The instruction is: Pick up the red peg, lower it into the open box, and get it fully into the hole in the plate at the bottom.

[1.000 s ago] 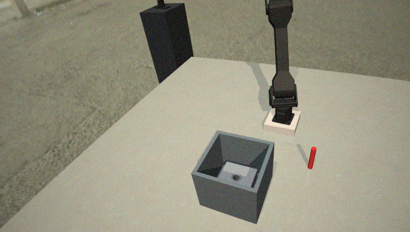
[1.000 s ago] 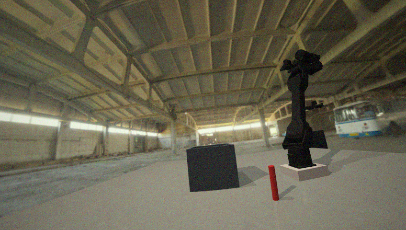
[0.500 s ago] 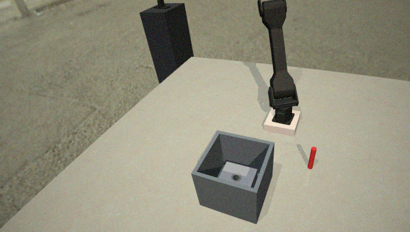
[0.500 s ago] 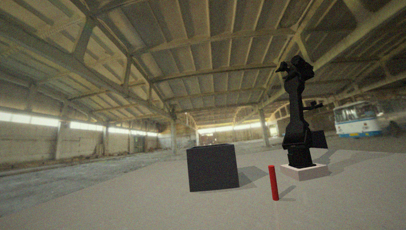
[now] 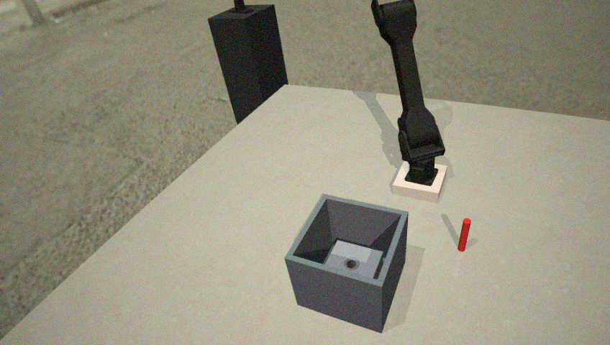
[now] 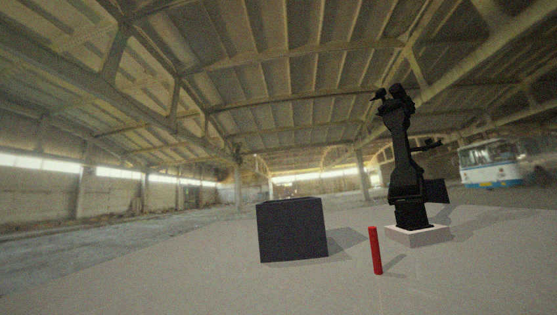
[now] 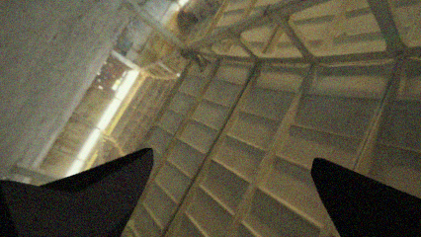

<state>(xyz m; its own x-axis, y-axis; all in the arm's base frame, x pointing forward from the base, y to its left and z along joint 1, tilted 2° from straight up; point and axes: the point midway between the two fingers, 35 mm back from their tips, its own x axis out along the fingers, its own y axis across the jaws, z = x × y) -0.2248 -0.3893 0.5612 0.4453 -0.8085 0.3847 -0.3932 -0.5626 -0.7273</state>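
Now: gripper tip 570 mm to the right of the red peg, 550 mm above it and 370 mm short of it. The rest, counted from my gripper tip: pale plate: 540 mm below, 530 mm ahead, 410 mm to the left.
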